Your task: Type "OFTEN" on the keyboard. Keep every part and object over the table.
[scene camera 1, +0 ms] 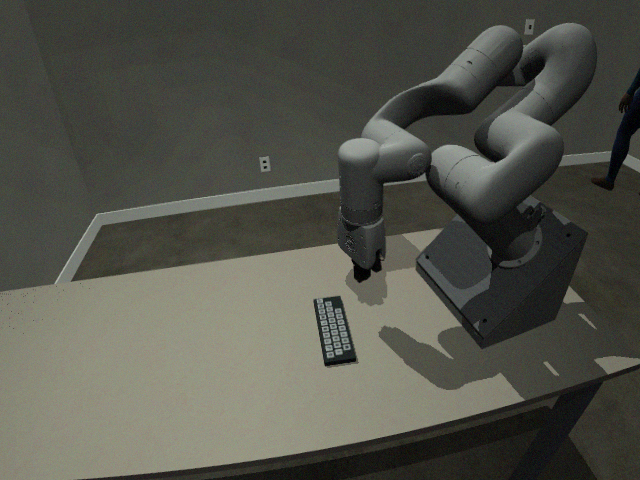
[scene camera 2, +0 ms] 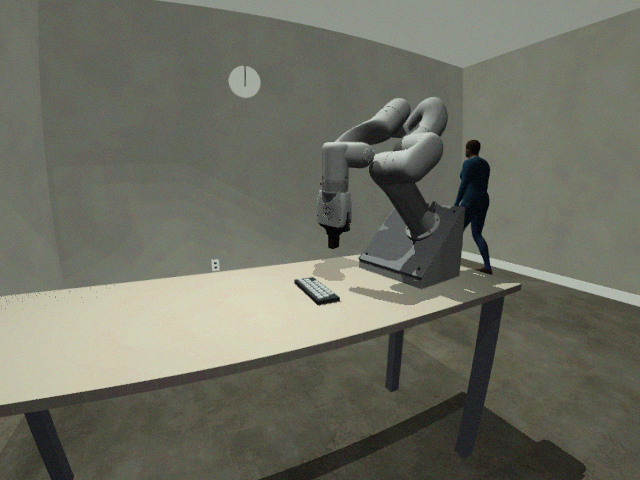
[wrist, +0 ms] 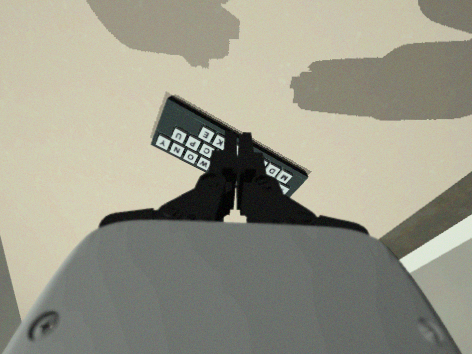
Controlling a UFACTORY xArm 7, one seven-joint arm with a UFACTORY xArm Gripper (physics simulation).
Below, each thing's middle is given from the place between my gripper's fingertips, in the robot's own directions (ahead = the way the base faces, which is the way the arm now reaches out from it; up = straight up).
Scene:
I see my gripper 12 cm above the dark keyboard (scene camera 1: pixel 337 347), 7 cm short of it and 1 cm to the right of it.

